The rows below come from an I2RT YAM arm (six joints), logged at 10 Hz.
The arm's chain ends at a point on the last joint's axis. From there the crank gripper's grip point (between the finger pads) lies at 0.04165 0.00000 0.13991 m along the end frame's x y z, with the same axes.
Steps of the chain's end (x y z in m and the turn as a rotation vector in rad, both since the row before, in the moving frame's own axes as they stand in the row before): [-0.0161, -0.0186, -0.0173, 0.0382, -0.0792, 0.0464]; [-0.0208, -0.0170, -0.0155, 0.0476, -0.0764, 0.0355]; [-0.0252, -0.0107, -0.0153, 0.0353, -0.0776, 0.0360]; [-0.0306, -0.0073, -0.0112, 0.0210, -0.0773, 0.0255]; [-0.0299, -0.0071, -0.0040, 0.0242, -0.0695, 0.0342]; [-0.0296, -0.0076, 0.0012, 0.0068, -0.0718, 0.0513]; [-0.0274, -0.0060, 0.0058, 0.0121, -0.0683, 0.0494]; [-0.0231, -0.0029, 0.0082, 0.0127, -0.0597, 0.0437]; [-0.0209, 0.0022, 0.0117, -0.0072, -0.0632, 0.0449]
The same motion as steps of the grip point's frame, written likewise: [-0.0272, -0.0223, -0.0145, 0.0382, -0.0792, 0.0464]; [-0.0315, -0.0224, -0.0129, 0.0476, -0.0764, 0.0355]; [-0.0361, -0.0144, -0.0126, 0.0353, -0.0776, 0.0360]; [-0.0415, -0.0093, -0.0084, 0.0210, -0.0773, 0.0255]; [-0.0397, -0.0093, -0.0015, 0.0242, -0.0695, 0.0342]; [-0.0398, -0.0067, 0.0038, 0.0068, -0.0718, 0.0513]; [-0.0371, -0.0059, 0.0083, 0.0121, -0.0683, 0.0494]; [-0.0315, -0.0031, 0.0104, 0.0127, -0.0597, 0.0437]; [-0.0299, 0.0049, 0.0140, -0.0072, -0.0632, 0.0449]
